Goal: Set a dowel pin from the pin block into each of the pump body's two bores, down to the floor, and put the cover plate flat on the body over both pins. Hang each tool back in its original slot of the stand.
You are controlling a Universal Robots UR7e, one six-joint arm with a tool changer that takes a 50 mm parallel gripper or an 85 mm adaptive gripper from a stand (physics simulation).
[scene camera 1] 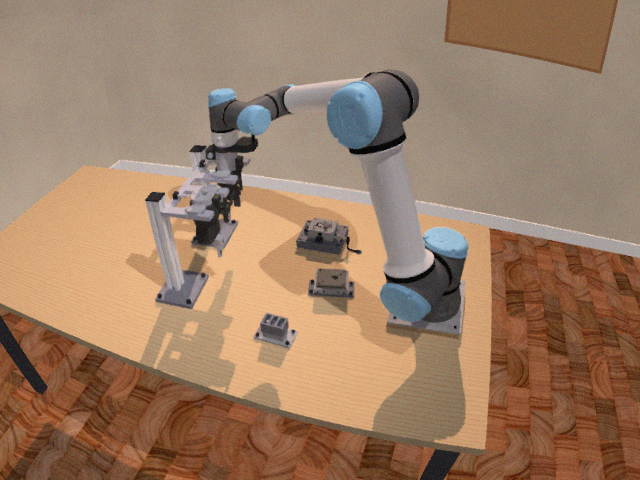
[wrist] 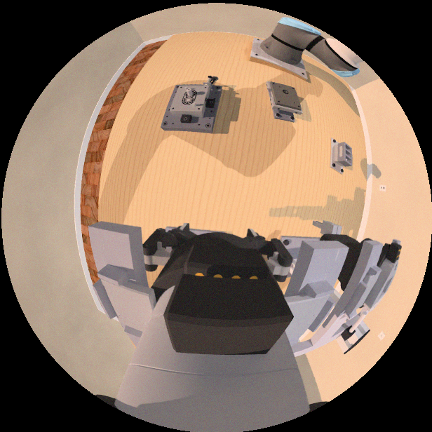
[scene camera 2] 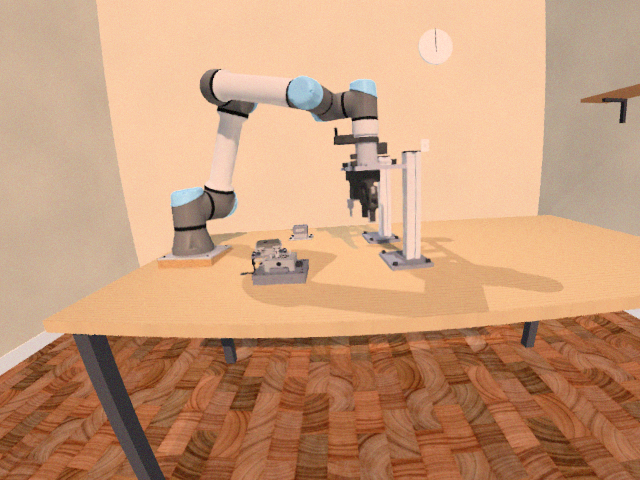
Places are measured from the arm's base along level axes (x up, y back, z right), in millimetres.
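Where they show: hand at its tool point: [scene camera 2: 366, 159]; arm's base at its link origin: [scene camera 2: 193, 251].
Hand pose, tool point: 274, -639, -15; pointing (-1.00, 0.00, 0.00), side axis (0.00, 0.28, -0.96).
Observation:
Each offset is from my tool point to the top centre of the thing, as dx, dy, dz.
My gripper [scene camera 1: 236, 198] [scene camera 2: 368, 215] [wrist: 218, 231], the black adaptive one, sits in the far slot of the tool stand [scene camera 1: 165, 242] [scene camera 2: 412, 206] [wrist: 320, 265], under the arm's flange. Its fingers are spread in the wrist view, with nothing seen between them. The parallel gripper [scene camera 1: 206, 227] [wrist: 345, 252] hangs in the neighbouring slot. The grey pump body @(-223, +229, +155) [scene camera 1: 321, 228] [scene camera 2: 279, 264] [wrist: 190, 98] sits in its fixture; whether its bores hold pins is unclear. The cover plate @(-254, +355, -40) [scene camera 1: 332, 277] [scene camera 2: 268, 242] [wrist: 285, 96] lies on its holder. The pin block @(-243, +305, -262) [scene camera 1: 274, 325] [scene camera 2: 300, 230] [wrist: 344, 154] stands apart; its pins are too small to tell.
The stand's two posts and slot arms surround the tool, close on both sides. The pump body's fixture [scene camera 1: 319, 247] [scene camera 2: 279, 277] [wrist: 171, 123] has a dark lever at its side. The robot's base plate [scene camera 1: 428, 325] [scene camera 2: 196, 256] stands at the table's other end.

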